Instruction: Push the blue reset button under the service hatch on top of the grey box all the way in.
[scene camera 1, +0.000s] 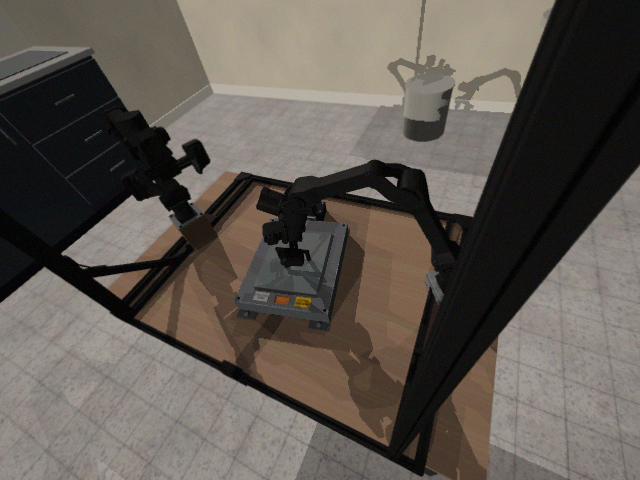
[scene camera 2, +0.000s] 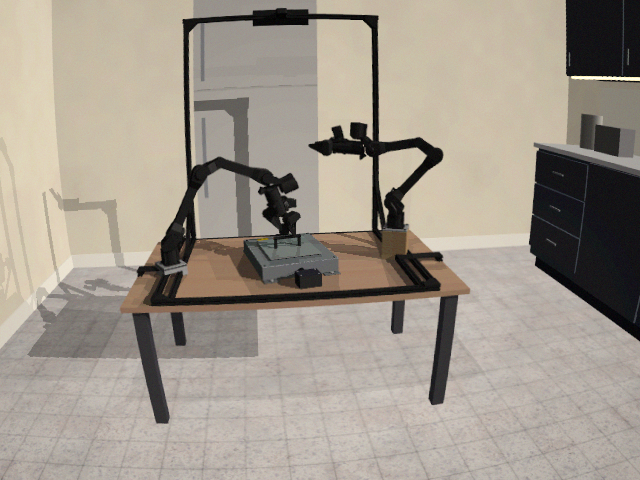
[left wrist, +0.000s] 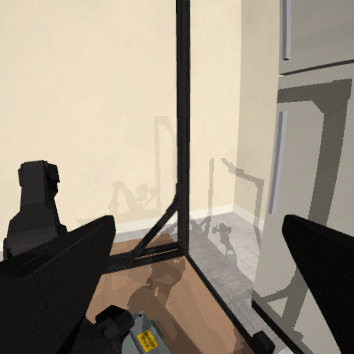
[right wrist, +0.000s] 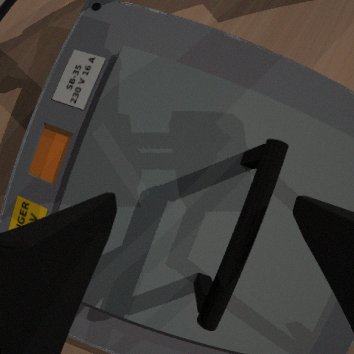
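The grey box (scene camera 1: 338, 253) (scene camera 2: 299, 269) (right wrist: 175, 35) lies flat on the table. Its service hatch (scene camera 1: 273, 283) (scene camera 2: 311, 249) (right wrist: 280, 240) looks closed, with a black bar handle (scene camera 2: 275, 242) (right wrist: 242, 230) on top. The blue button does not show in any view. My right gripper (scene camera 1: 293, 255) (scene camera 2: 289, 231) (right wrist: 206, 203) is open and points down, low over the hatch. In the right wrist view the handle lies slantwise between its fingers; whether they touch anything is unclear. My left gripper (scene camera 2: 313, 146) (left wrist: 199, 223) is open and empty, high above the table.
The box top carries an orange part (scene camera 1: 281, 299) (right wrist: 50, 154) and a yellow danger label (scene camera 1: 302, 302) (left wrist: 147, 340) (right wrist: 22, 216) along one edge. A small black box (scene camera 2: 308, 278) stands by its opposite edge. Black frame rails (scene camera 2: 289, 297) border the table (scene camera 1: 382, 330).
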